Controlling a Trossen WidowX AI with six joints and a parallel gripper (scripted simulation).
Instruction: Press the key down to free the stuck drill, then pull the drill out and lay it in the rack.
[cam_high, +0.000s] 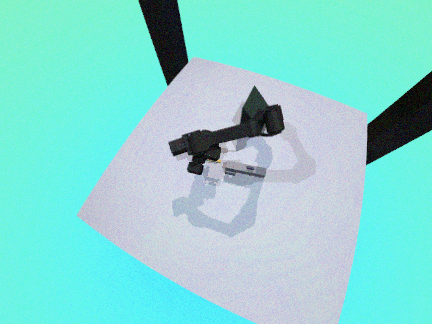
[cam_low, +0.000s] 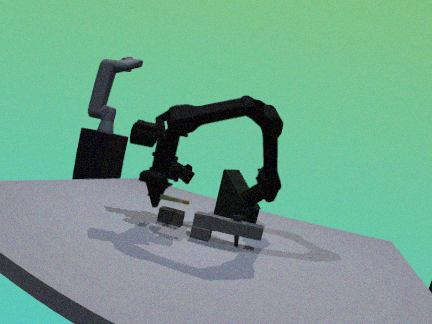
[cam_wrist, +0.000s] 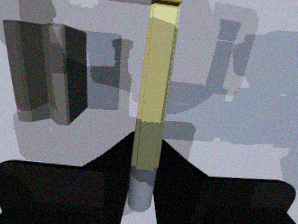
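The drill is 40 mm to the left of my gripper tip, 30 mm above it and 10 mm behind it. The rest, counted from my gripper tip: key: 220 mm to the left, 40 mm behind; rack: 80 mm behind, 30 mm below, 20 mm to the left.
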